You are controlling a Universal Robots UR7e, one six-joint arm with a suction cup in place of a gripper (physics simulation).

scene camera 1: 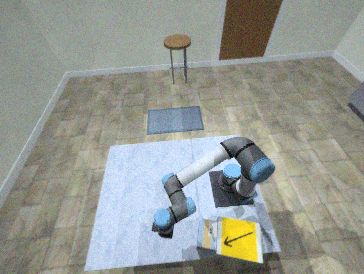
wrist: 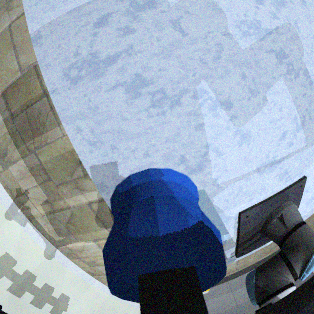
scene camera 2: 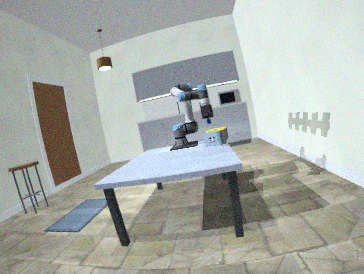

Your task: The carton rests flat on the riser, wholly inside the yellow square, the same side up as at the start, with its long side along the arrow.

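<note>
The carton (scene camera 1: 205,239) (scene camera 2: 212,139), grey-blue with a tan strip and a white label, stands beside the riser, outside the yellow square (scene camera 1: 239,246). Arrow marks show on its side in scene camera 2. Whether it leans a little is too small to tell. The riser (scene camera 1: 259,248) has the yellow square and a black arrow on top; in scene camera 2 the carton hides much of it. My gripper, a blue suction cup (scene camera 2: 208,121) (wrist: 155,200), is open and hangs above the carton with a gap, holding nothing. In scene camera 1 the wrist hides the cup.
The pale blue table (scene camera 1: 132,190) (scene camera 2: 170,162) bears the arm's dark base plate (scene camera 1: 218,192) (scene camera 2: 180,146) close to the riser. The arm's elbow rises over the base. A stool (scene camera 1: 177,41) and a blue floor mat (scene camera 1: 175,120) are away from the table.
</note>
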